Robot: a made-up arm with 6 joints. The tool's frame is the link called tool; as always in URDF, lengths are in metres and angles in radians. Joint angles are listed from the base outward. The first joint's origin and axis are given. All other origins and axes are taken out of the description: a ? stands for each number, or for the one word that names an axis. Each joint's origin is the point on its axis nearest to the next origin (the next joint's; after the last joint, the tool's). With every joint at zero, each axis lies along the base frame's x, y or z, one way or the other. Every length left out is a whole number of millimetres.
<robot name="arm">
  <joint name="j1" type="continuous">
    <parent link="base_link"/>
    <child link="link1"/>
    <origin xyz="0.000 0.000 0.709"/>
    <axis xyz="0 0 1"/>
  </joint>
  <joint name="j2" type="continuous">
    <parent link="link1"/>
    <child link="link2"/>
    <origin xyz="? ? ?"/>
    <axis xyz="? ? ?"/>
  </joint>
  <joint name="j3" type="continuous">
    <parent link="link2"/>
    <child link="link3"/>
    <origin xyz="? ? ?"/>
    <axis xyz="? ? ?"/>
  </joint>
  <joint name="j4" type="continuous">
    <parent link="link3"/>
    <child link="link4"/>
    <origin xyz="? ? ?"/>
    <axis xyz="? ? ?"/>
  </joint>
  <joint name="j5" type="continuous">
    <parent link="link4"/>
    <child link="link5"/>
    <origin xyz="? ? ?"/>
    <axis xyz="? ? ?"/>
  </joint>
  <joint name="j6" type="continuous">
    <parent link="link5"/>
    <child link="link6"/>
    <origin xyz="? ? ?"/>
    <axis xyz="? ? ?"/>
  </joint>
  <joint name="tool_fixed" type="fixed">
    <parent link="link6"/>
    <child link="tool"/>
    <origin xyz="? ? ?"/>
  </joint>
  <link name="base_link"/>
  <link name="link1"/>
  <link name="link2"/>
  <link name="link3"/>
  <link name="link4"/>
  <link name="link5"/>
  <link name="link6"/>
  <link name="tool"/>
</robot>
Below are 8 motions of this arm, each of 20 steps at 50 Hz.
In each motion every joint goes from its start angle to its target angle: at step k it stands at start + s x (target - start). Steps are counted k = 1, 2, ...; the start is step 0. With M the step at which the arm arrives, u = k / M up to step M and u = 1 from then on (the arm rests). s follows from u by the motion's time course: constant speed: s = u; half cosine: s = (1 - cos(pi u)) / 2; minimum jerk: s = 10 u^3 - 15 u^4 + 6 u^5.
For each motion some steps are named. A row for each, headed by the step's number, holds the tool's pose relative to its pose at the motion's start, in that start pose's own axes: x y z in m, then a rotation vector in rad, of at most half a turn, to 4 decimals.
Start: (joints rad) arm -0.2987 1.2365 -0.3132 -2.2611 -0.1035 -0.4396
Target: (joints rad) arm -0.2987 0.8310 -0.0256 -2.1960 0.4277 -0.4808
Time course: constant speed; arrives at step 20
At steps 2, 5, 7, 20:
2: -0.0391 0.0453 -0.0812 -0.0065 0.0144 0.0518
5: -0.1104 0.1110 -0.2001 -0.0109 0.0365 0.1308
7: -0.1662 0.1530 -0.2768 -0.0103 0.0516 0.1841
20: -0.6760 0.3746 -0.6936 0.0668 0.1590 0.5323

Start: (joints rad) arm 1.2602 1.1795 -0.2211 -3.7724 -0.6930 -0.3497
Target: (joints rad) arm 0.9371 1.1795 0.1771 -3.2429 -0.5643 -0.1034
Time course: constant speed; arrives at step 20
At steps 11, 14, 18, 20:
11: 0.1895 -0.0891 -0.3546 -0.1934 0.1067 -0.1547
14: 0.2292 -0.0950 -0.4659 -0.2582 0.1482 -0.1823
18: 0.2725 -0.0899 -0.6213 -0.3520 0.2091 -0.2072
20: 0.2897 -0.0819 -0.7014 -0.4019 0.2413 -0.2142

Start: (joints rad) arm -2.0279 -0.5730 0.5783 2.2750 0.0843 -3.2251
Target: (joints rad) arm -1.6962 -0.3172 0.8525 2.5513 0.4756 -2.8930
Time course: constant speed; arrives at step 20
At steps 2, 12, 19, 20:
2: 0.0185 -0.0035 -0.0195 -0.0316 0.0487 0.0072
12: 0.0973 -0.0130 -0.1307 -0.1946 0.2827 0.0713
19: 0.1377 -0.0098 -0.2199 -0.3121 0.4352 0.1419
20: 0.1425 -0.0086 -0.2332 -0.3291 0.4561 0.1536

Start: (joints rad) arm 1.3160 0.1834 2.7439 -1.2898 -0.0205 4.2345
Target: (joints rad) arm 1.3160 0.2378 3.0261 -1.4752 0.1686 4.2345
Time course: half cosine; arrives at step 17
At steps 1, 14, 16, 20:
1: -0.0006 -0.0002 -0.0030 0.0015 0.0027 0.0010
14: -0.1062 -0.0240 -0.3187 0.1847 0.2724 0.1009
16: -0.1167 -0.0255 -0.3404 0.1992 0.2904 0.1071
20: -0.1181 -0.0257 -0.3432 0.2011 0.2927 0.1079

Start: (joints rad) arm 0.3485 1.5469 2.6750 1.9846 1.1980 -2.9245
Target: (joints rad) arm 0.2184 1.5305 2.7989 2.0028 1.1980 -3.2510
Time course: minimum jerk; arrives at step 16
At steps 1, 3, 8, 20:
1: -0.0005 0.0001 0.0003 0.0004 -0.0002 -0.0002
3: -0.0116 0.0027 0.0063 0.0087 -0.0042 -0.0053
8: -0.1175 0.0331 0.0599 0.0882 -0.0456 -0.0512
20: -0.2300 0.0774 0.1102 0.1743 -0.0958 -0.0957

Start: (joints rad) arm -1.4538 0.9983 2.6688 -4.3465 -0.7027 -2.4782
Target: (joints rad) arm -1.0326 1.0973 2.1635 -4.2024 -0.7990 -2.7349
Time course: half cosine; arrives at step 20
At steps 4, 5, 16, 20:
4: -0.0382 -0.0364 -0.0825 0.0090 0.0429 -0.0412
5: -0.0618 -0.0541 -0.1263 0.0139 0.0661 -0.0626
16: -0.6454 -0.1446 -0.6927 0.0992 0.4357 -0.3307
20: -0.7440 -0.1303 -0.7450 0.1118 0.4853 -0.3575

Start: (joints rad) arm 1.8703 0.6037 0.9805 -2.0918 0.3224 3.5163
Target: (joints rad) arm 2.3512 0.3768 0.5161 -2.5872 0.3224 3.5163
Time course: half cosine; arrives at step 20
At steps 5, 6, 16, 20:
5: -0.0498 0.0608 0.1321 0.0719 -0.0686 0.0718
6: -0.0737 0.0850 0.1849 0.1002 -0.0958 0.1020
16: -0.4967 0.3365 0.7277 0.3858 -0.3751 0.4960
20: -0.5723 0.3657 0.7874 0.4176 -0.4071 0.5550

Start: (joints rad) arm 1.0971 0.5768 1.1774 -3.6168 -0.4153 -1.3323
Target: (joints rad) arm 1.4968 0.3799 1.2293 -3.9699 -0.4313 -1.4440
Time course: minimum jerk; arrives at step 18
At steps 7, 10, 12, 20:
7: -0.0186 -0.1244 0.2194 0.2432 -0.0330 -0.0285
10: -0.0530 -0.2738 0.4110 0.4969 -0.0640 -0.0449
12: -0.0801 -0.3743 0.5105 0.6544 -0.0813 -0.0488
20: -0.1143 -0.4932 0.6050 0.8329 -0.0992 -0.0477

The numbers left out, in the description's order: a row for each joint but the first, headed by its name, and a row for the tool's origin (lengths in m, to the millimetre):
j2: xyz 0.150 0.000 0.000, axis 0 1 0
j3: xyz 0.000 0.000 0.860, axis 0 -1 0
j4: xyz 1.348 0.000 0.118, axis -1 0 0
j5: xyz 0.000 0.000 0.000, axis 0 -1 0
j6: xyz 0.237 0.000 0.000, axis -1 0 0
tool: xyz 0.000 0.000 0.000

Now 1 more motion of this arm.
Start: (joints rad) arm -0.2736 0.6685 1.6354 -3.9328 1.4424 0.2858
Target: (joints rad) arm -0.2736 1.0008 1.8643 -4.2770 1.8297 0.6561
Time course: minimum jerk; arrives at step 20
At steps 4, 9, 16, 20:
4: 0.0169 0.0098 0.0123 -0.0148 -0.0198 -0.0262
9: 0.1121 0.0657 0.0919 -0.1111 -0.1240 -0.1949
16: 0.2345 0.1430 0.2303 -0.2779 -0.2286 -0.4831
20: 0.2460 0.1509 0.2464 -0.2971 -0.2357 -0.5160

